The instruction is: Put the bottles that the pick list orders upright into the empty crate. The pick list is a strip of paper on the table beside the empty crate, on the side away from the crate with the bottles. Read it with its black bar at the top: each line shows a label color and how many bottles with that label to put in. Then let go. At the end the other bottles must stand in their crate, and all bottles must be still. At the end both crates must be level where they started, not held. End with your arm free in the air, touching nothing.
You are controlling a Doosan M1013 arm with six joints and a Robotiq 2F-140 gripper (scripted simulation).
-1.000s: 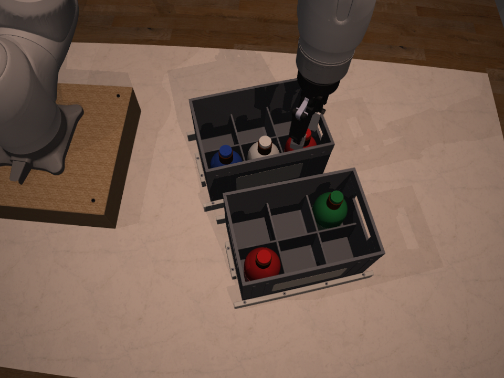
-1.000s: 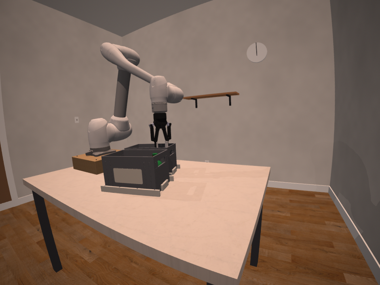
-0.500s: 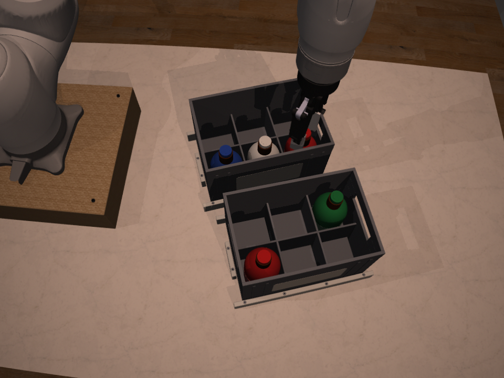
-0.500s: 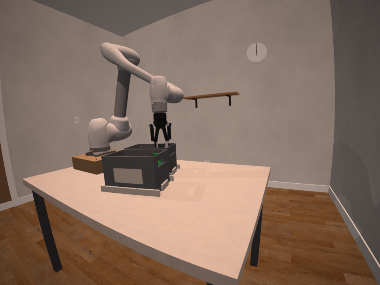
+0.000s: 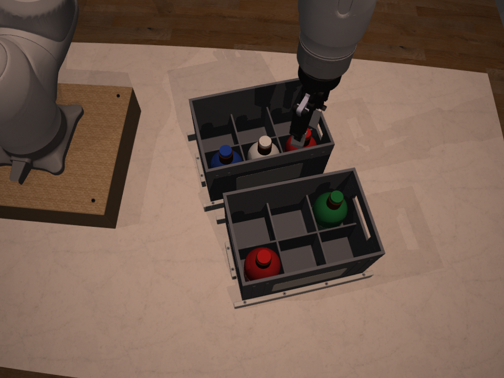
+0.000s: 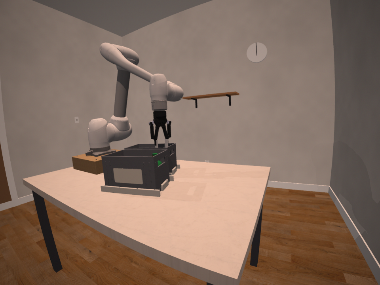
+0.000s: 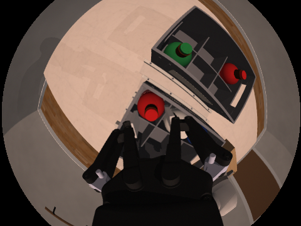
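Now: the white bottle 90 mm below my hand, 80 mm behind it and 30 mm to the right of it. The rest, counted from my hand: blue bottle: 160 mm behind, 90 mm below, 70 mm to the right; green bottle: 140 mm to the right, 90 mm below, 80 mm ahead; pick list: 180 mm below, 160 mm behind, 140 mm to the left.
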